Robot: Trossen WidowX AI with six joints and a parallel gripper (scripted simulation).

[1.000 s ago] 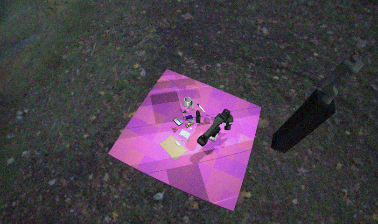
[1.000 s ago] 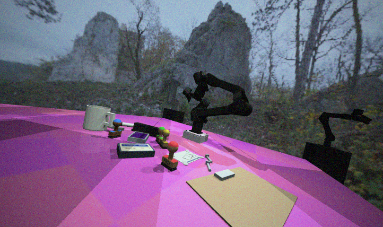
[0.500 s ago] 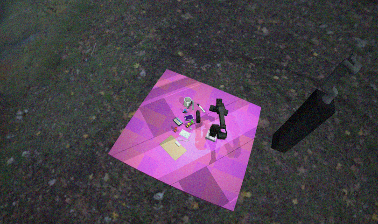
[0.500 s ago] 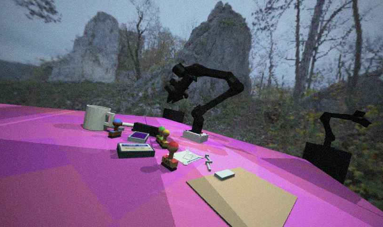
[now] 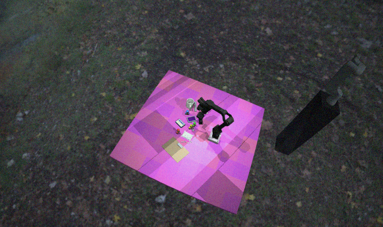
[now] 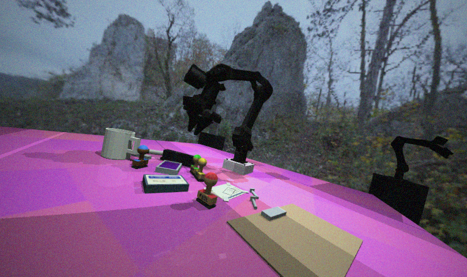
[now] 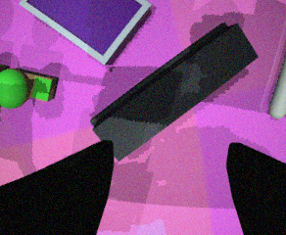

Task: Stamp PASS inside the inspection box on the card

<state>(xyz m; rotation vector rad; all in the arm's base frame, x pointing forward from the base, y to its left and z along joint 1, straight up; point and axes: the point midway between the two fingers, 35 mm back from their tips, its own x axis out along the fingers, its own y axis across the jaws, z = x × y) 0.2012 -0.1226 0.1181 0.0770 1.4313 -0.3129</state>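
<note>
Right now my gripper tip is 4 cm short of the green-knobbed stamp, 9 cm to the right of it and 10 cm above it. Round my gripper tip: purple ink pad: 9 cm ahead, 3 cm to the left, 12 cm below; then yellow-knobbed stamp: 7 cm ahead, 13 cm to the left, 10 cm below; then black bar: 1 cm ahead, 2 cm to the right, 11 cm below.
</note>
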